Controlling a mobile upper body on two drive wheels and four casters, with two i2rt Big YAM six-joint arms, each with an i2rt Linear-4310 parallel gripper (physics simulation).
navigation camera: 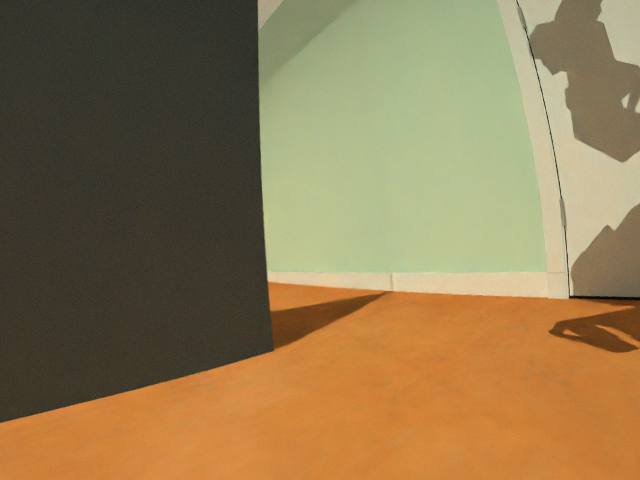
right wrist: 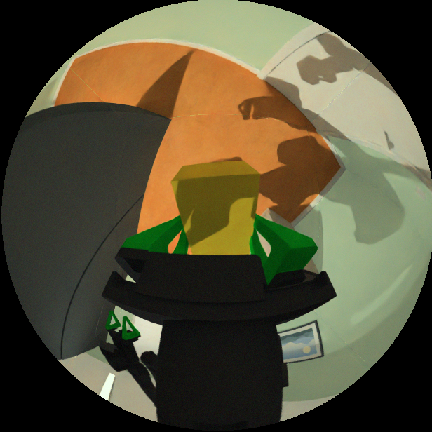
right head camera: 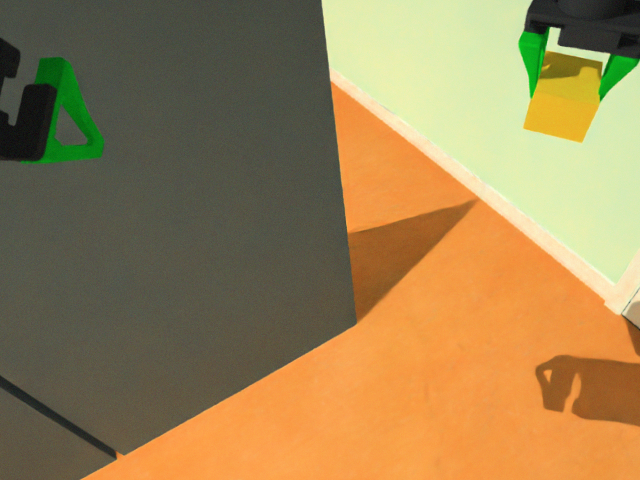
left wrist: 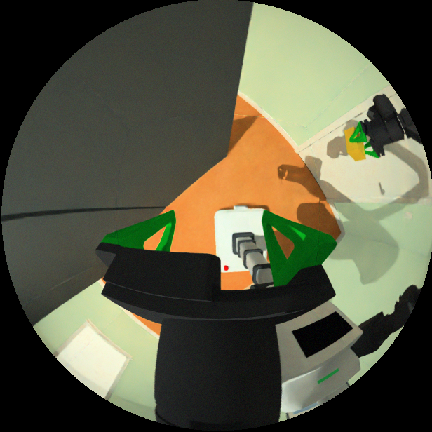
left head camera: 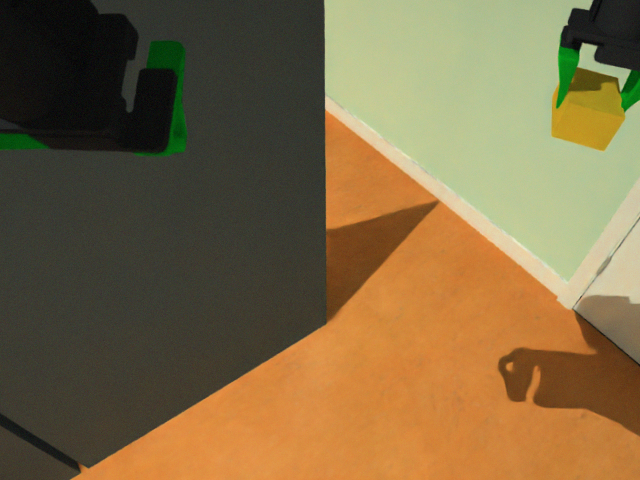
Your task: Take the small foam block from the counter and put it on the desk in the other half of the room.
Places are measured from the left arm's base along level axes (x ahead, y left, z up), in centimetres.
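Pixels of known places: left gripper, fingertip midpoint: (right head camera: 50, 149) (left head camera: 120, 140); right gripper, fingertip midpoint: (right head camera: 562, 101) (left head camera: 584, 112).
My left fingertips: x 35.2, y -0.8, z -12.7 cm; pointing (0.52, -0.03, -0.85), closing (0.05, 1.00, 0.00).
Behind a point stands the place of what it marks.
The small foam block (left head camera: 588, 113) {x 51.1, y -43.2, z -20.0 cm} (right head camera: 564, 98) {x 51.0, y -43.7, z -19.5 cm} (left wrist: 355, 144) (right wrist: 220, 210) is yellow and held up in the air. My right gripper (left head camera: 594, 105) {x 54.6, y -45.0, z -22.1 cm} (right head camera: 566, 97) {x 54.6, y -45.0, z -22.1 cm} (right wrist: 218, 215) is shut on it, with a green finger on each side. My left gripper (left wrist: 218, 214) (right wrist: 117, 313) is open, its green fingers wide apart with nothing between them. It shows in part at the upper left of both head camera views. The counter and the desk cannot be made out in these views.
A tall dark grey panel (left head camera: 222, 232) {x 77.1, y 9.9, z -70.3 cm} (right head camera: 206, 232) {x 73.1, y 15.0, z -66.0 cm} (left wrist: 115, 110) (right wrist: 80, 190) (navigation camera: 129, 196) {x 77.9, y 8.9, z -106.4 cm} fills the left side. Its corner juts over the orange floor (left head camera: 392, 403) {x 65.3, y -36.3, z -141.0 cm} (navigation camera: 392, 403) {x 68.1, y -32.8, z -141.0 cm}. A pale green wall (left head camera: 439, 103) {x 173.4, y -57.4, z -96.1 cm} (navigation camera: 403, 155) {x 153.1, y -72.9, z -75.6 cm} stands beyond, with a white door (navigation camera: 594, 242) {x 97.1, y -113.3, z -122.8 cm} at the right.
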